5 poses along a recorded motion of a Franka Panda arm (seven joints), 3.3 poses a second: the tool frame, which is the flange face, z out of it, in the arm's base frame.
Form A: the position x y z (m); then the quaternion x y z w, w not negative.
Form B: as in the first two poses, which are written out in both.
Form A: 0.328 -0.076 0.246 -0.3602 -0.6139 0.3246 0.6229
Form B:
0.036 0.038 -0.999 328
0.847 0.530 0.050 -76
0.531 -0.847 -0.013 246
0 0 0 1

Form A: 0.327 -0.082 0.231 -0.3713 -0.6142 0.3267 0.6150
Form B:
0.032 0.054 -0.998 327
0.858 0.511 0.055 -82
0.513 -0.858 -0.030 231
0 0 0 1

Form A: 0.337 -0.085 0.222 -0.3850 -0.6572 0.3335 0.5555
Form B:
-0.086 0.136 -0.987 337
0.877 0.481 -0.011 -85
0.473 -0.866 -0.160 222
0 0 0 1

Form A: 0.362 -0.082 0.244 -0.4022 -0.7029 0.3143 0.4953
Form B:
-0.186 0.254 -0.949 362
0.877 0.479 -0.043 -82
0.443 -0.840 -0.312 244
0 0 0 1

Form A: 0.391 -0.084 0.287 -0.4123 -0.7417 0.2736 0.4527
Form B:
-0.250 0.364 -0.897 391
0.859 0.510 -0.033 -84
0.446 -0.779 -0.440 287
0 0 0 1

